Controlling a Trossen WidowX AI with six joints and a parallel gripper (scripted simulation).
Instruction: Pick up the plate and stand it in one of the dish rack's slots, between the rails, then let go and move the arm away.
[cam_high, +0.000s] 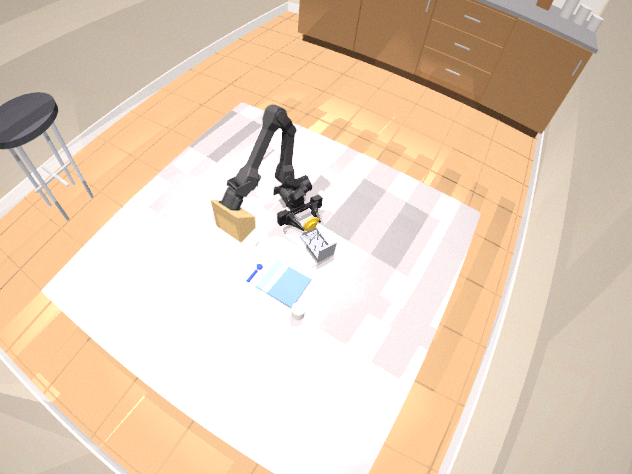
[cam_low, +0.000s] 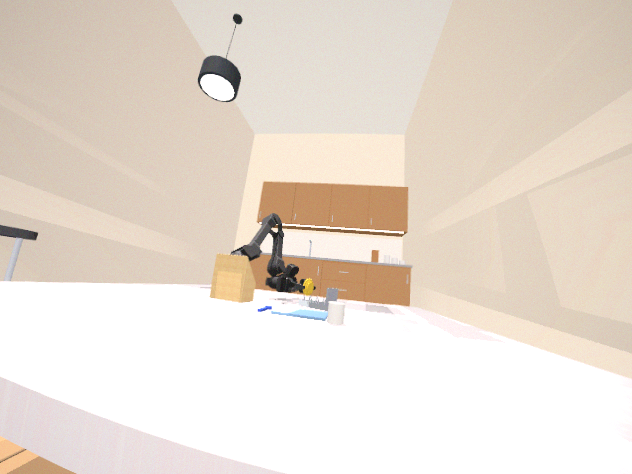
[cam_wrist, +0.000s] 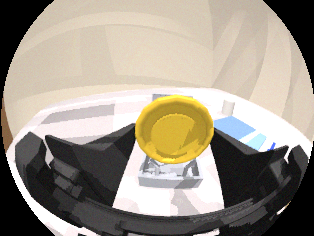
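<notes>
The dish rack is 40 mm ahead of my gripper tip, 20 mm to the right of it and 50 mm below it. Also, from my gripper tip: blue spoon: 70 mm behind, 240 mm to the right, 70 mm below; then light blue mat: 40 mm ahead, 220 mm to the right, 70 mm below; then yellow plate: 10 mm behind.
</notes>
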